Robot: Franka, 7 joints.
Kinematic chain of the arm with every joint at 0, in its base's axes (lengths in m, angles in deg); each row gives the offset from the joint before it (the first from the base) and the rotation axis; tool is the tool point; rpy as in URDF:
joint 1: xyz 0 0 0.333 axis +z
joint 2: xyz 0 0 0 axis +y
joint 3: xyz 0 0 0.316 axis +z
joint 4: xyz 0.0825 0 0 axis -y
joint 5: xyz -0.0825 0 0.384 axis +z
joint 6: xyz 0 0 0 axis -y
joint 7: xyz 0.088 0 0 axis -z
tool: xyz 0 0 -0.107 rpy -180 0 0
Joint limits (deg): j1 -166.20..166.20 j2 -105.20..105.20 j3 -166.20..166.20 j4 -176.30..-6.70 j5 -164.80..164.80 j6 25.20..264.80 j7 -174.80..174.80
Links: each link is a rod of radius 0.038 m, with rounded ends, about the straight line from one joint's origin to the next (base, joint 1, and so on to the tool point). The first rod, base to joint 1, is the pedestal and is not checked.
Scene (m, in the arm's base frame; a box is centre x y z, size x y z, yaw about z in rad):
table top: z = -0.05
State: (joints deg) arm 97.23 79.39 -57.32 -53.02 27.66 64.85 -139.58
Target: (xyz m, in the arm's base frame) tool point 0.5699 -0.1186 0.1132
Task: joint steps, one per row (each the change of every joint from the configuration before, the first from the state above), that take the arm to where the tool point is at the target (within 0.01 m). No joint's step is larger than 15 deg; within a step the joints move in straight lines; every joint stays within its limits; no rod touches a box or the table.
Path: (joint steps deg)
1: -13.60 3.27 -3.66 -6.96 -1.49 1.43 0.00
2: -13.60 3.28 -3.67 -6.96 -1.50 1.43 0.00
3: -13.61 3.27 -3.66 -6.95 -1.49 1.42 0.00
4: -13.60 3.28 -3.66 -6.96 -1.50 1.43 0.00

